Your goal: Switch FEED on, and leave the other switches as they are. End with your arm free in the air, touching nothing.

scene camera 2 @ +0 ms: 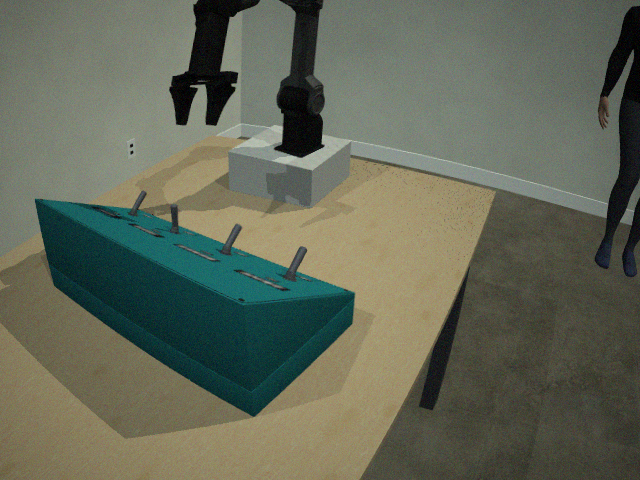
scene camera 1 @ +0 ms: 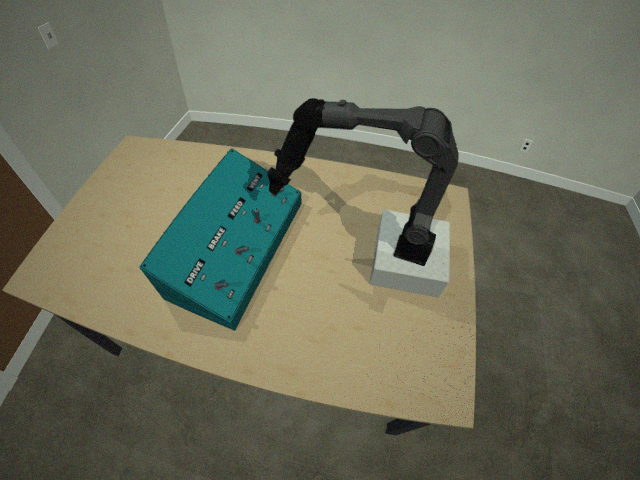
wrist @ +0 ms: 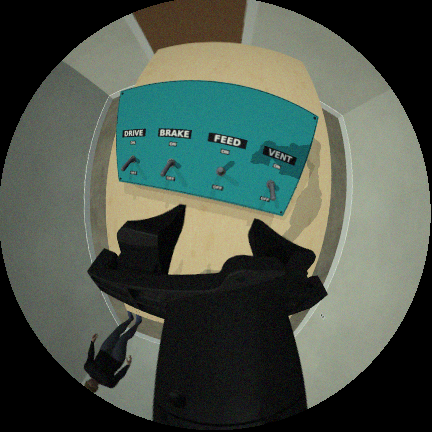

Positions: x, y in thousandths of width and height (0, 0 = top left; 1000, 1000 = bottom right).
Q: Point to a teal switch box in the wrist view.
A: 601, 321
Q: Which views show my gripper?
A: Scene camera 2, scene camera 1 and the wrist view: all of them.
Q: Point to a teal switch box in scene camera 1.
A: At 310, 522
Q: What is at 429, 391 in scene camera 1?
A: My gripper.
